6 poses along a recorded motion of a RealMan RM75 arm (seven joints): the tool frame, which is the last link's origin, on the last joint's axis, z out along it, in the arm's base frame.
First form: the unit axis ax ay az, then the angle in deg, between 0 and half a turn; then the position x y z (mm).
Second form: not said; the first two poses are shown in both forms.
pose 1, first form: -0.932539, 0.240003, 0.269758, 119.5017, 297.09, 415.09, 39.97
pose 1, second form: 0.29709, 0.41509, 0.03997, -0.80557, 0.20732, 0.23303, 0.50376
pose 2, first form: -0.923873, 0.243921, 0.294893, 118.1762, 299.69, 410.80, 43.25
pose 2, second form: 0.29969, 0.41080, 0.04325, -0.79264, 0.20927, 0.25301, 0.51372
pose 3, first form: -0.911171, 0.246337, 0.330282, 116.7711, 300.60, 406.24, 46.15
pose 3, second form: 0.30060, 0.40624, 0.04615, -0.77595, 0.20978, 0.28127, 0.52420
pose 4, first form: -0.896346, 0.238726, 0.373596, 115.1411, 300.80, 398.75, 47.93
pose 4, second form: 0.30080, 0.39875, 0.04793, -0.75656, 0.20150, 0.31533, 0.53626
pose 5, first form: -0.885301, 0.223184, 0.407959, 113.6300, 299.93, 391.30, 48.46
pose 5, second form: 0.29993, 0.39130, 0.04846, -0.74092, 0.18678, 0.34142, 0.54734
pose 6, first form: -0.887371, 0.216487, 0.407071, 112.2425, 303.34, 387.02, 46.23
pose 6, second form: 0.30334, 0.38702, 0.04623, -0.73671, 0.17973, 0.33796, 0.55744
